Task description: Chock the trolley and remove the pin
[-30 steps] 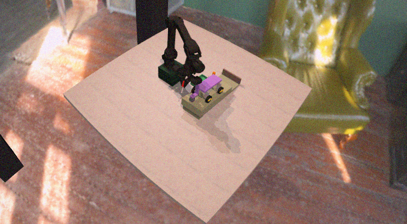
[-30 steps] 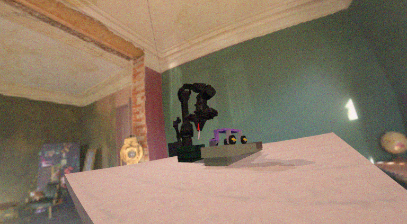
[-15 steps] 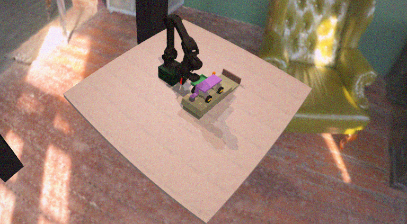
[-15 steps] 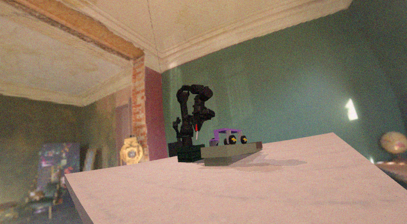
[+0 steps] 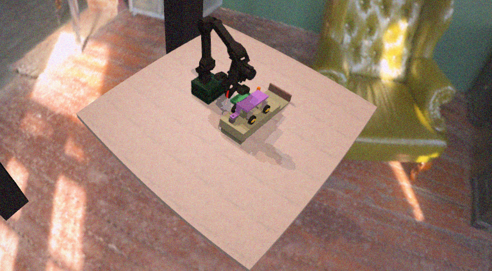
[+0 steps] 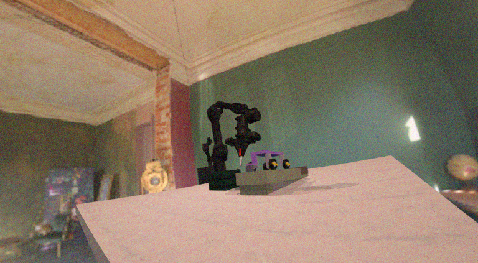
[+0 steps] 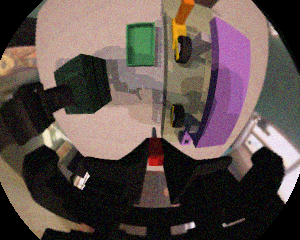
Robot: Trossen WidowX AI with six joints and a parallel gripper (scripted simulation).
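Now: gripper tip 17 cm to the right of the green tray, 17 cm above it and 2 cm past it. From my gripper tip the other things lie so: purple trolley (10 cm ahead, 6 cm to the left, 5 cm below); then red-headed stop pin (right at my gripper tip); then ramp (11 cm below, 10 cm ahead, 7 cm to the left).
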